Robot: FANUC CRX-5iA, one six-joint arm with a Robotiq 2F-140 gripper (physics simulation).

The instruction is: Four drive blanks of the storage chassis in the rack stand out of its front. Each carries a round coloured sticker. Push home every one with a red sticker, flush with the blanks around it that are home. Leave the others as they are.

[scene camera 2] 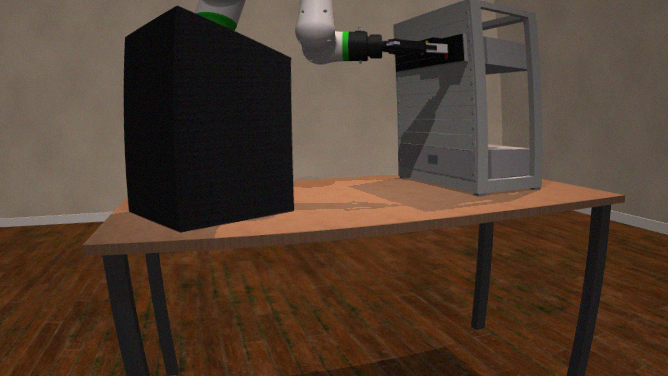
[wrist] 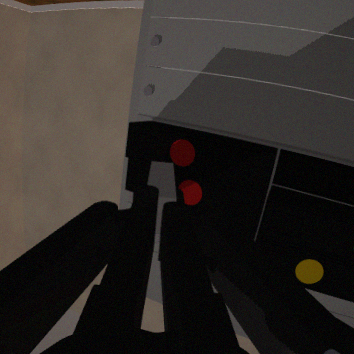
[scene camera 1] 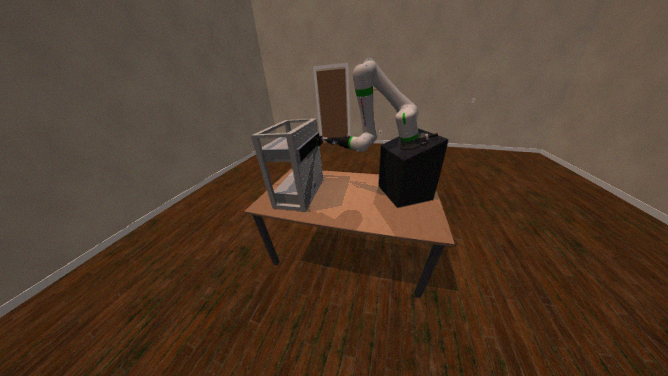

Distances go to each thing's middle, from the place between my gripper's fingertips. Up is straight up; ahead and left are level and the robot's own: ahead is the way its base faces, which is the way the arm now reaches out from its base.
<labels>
I see my gripper 16 cm short of the grey rack (scene camera 2: 452, 151), 21 cm to the right of it and 14 cm above it.
</labels>
